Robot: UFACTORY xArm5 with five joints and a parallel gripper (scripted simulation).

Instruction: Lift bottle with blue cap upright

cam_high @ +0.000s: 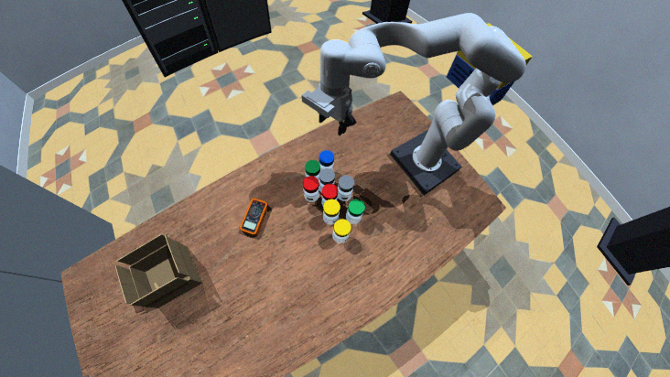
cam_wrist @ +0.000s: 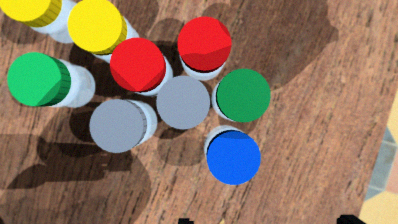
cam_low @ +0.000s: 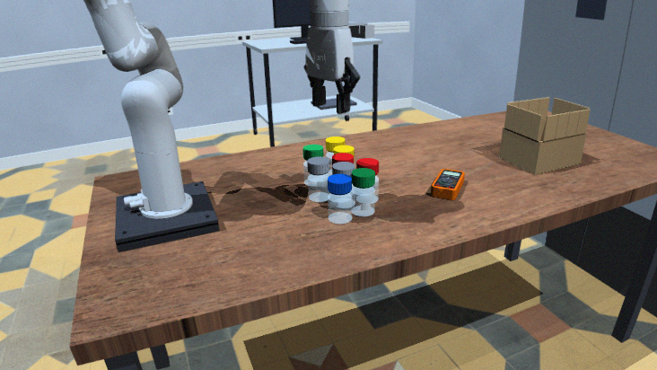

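The blue-capped bottle is 2 cm ahead of my hand and 23 cm below it. Also, from my hand: cardboard box 73 cm ahead, 4 cm to the left, 21 cm below.
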